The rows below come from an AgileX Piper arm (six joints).
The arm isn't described. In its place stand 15 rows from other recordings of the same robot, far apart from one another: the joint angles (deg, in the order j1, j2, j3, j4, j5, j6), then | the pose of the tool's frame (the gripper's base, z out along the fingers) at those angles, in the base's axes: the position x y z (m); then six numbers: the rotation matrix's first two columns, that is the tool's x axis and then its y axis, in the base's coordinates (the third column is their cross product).
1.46, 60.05, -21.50, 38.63, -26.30, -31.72 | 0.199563 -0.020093 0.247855 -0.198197 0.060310 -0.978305 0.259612 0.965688 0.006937
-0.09, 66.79, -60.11, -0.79, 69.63, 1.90 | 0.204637 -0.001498 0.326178 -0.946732 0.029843 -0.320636 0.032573 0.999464 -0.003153
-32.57, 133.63, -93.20, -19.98, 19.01, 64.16 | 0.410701 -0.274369 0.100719 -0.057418 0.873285 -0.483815 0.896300 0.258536 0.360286
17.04, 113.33, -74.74, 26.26, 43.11, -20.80 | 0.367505 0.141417 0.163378 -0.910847 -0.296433 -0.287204 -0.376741 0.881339 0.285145
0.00, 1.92, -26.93, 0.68, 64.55, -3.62 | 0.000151 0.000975 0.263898 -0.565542 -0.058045 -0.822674 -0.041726 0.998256 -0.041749
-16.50, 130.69, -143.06, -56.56, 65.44, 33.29 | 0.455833 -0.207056 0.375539 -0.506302 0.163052 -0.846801 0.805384 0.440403 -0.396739
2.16, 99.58, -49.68, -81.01, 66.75, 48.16 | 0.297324 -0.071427 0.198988 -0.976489 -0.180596 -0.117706 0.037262 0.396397 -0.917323
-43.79, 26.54, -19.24, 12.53, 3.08, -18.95 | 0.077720 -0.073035 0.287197 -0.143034 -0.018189 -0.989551 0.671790 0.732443 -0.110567
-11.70, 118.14, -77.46, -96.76, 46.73, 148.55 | 0.416486 -0.153446 0.195352 0.264096 0.475589 -0.839088 0.854396 0.288291 0.432315
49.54, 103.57, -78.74, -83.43, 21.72, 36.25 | 0.301473 0.301923 0.291753 0.184424 -0.826443 -0.531959 -0.514396 0.380032 -0.768747
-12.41, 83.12, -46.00, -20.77, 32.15, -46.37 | 0.259742 -0.074738 0.213962 -0.644029 -0.763367 -0.049978 -0.651272 0.581386 -0.487684
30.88, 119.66, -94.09, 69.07, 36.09, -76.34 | 0.384462 0.288250 0.237988 -0.319391 -0.387769 -0.864653 -0.897718 0.416012 0.145037
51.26, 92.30, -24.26, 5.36, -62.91, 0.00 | 0.177285 0.208878 0.189711 -0.033529 0.026186 -0.999095 -0.724478 0.687996 0.042345
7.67, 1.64, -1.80, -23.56, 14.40, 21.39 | 0.056931 -0.001460 0.201375 -0.138448 -0.045053 -0.989344 -0.038927 0.998440 -0.040020
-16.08, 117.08, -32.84, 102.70, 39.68, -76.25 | 0.262605 -0.016708 0.048201 -0.775183 0.631412 -0.020249 0.450329 0.574779 0.683252
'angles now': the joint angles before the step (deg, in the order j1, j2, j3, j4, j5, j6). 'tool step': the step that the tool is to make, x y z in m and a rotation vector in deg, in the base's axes. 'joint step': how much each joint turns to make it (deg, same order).
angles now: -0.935 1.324 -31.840 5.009 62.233 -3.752
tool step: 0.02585 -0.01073 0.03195 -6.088 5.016 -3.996
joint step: 0.001 11.948 -6.663 -7.349 -0.361 0.001
